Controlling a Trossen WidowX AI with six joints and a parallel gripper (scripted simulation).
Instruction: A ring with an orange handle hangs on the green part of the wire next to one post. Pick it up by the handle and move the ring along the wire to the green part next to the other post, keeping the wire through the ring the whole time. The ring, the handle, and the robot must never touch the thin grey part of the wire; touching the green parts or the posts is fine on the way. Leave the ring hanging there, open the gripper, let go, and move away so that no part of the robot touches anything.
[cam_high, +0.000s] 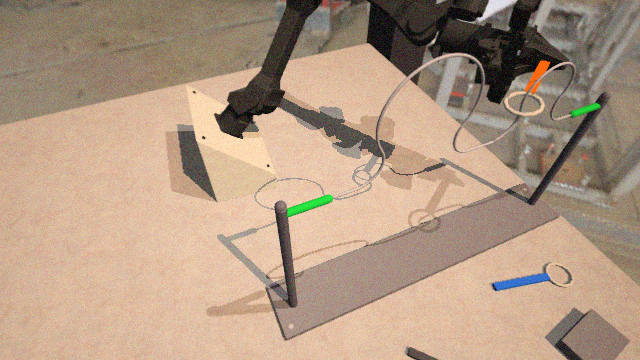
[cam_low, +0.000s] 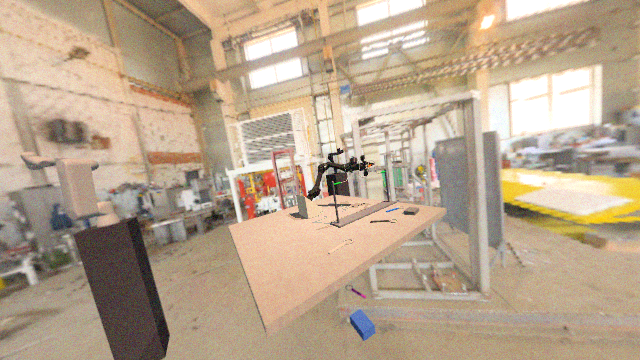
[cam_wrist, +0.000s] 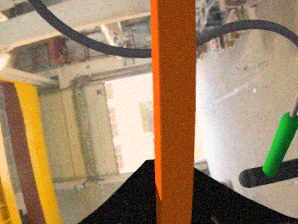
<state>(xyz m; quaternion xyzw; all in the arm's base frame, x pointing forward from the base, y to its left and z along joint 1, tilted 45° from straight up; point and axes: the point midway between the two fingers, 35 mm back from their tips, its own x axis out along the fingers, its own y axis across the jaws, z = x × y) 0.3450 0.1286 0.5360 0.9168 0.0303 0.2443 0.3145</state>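
The orange-handled ring is 8 cm to the right of my gripper tip, 1 cm below it and 1 cm ahead of it. The rest, counted from my gripper tip: dark-handled ring (37 cm below, 29 cm to the right, 26 cm ahead); then blue-handled ring (37 cm below, 19 cm ahead, 4 cm to the right); then grey block (36 cm below, 32 cm ahead, 6 cm to the right).
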